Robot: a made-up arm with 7 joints. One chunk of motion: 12 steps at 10 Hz.
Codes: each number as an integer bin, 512 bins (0 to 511) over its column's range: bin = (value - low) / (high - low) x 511, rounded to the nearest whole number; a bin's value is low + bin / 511 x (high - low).
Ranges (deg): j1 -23..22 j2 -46..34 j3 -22..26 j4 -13..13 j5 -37..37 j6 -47..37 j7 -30..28
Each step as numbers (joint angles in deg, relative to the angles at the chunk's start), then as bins.
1 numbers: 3.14 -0.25 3.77 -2.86 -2.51 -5.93 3.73
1 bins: 297 292 274 199 238 250 297
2 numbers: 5.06 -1.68 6.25 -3.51 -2.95 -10.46 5.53
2 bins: 319 283 301 187 235 222 313
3 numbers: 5.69 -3.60 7.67 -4.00 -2.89 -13.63 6.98
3 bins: 326 271 316 177 236 203 326
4 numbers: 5.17 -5.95 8.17 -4.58 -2.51 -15.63 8.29
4 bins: 320 256 321 165 238 191 337
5 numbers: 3.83 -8.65 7.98 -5.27 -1.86 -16.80 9.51
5 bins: 305 239 319 152 243 184 348
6 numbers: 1.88 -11.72 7.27 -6.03 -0.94 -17.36 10.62
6 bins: 283 219 312 137 249 180 358
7 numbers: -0.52 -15.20 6.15 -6.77 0.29 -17.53 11.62
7 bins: 255 197 300 122 258 179 367
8 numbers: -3.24 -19.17 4.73 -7.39 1.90 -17.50 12.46
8 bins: 224 171 285 110 269 179 374
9 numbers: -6.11 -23.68 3.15 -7.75 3.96 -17.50 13.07
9 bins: 192 143 268 103 283 179 379
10 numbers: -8.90 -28.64 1.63 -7.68 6.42 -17.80 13.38
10 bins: 160 111 252 105 300 178 382
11 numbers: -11.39 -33.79 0.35 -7.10 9.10 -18.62 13.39
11 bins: 132 78 238 116 318 173 382
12 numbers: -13.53 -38.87 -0.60 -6.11 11.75 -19.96 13.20
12 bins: 108 46 228 135 337 164 381
